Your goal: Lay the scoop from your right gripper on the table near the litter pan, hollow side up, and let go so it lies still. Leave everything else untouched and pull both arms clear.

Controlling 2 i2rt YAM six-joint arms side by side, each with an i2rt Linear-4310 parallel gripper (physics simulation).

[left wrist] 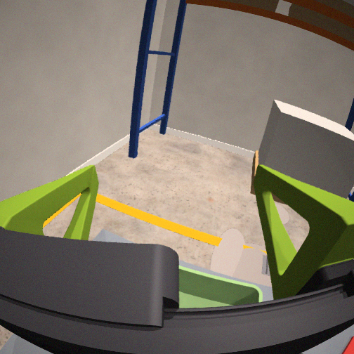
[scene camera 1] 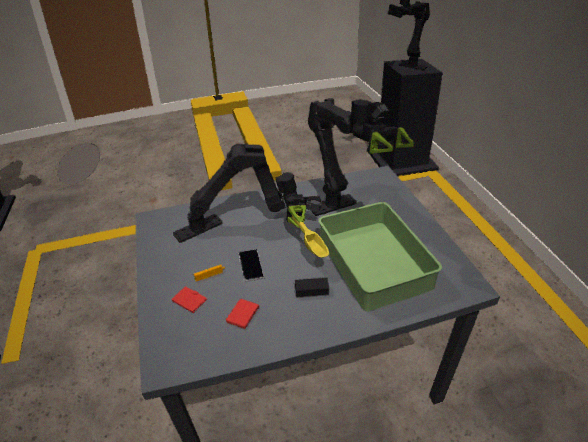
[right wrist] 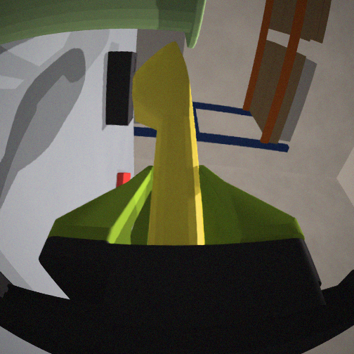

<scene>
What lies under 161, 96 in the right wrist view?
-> A yellow scoop.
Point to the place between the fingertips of my right gripper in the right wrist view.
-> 175, 174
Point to a green litter pan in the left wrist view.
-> At 197, 289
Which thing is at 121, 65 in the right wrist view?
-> A black block.
</scene>
